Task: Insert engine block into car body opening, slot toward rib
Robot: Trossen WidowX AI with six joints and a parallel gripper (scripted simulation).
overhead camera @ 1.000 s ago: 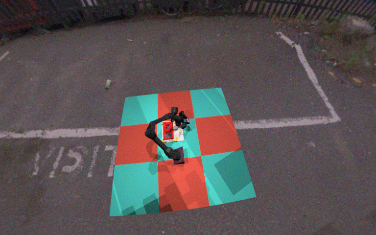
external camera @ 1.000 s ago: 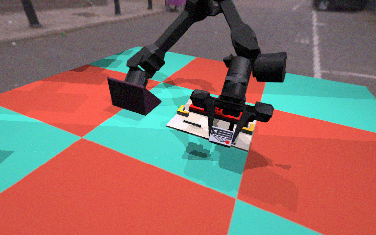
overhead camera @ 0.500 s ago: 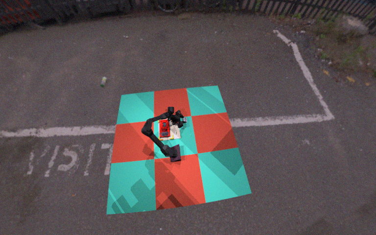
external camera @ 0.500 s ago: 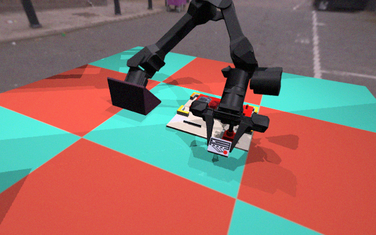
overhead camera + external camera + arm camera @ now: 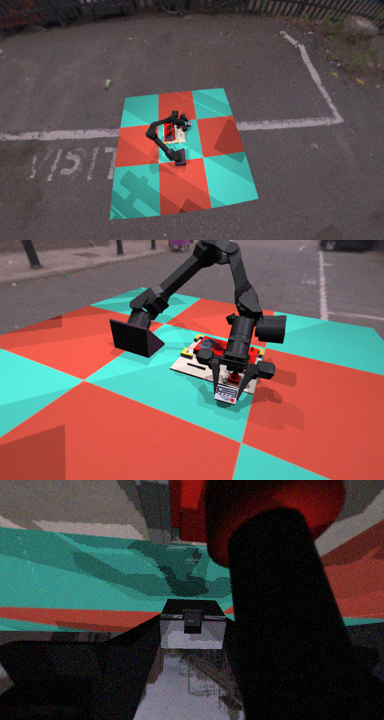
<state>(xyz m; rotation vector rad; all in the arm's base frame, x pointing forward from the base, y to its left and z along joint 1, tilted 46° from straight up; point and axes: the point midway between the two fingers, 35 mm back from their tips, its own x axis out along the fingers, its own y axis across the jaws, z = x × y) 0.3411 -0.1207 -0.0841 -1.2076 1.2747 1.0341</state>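
Right now the grey engine block is 1 cm to the left of my gripper tip.
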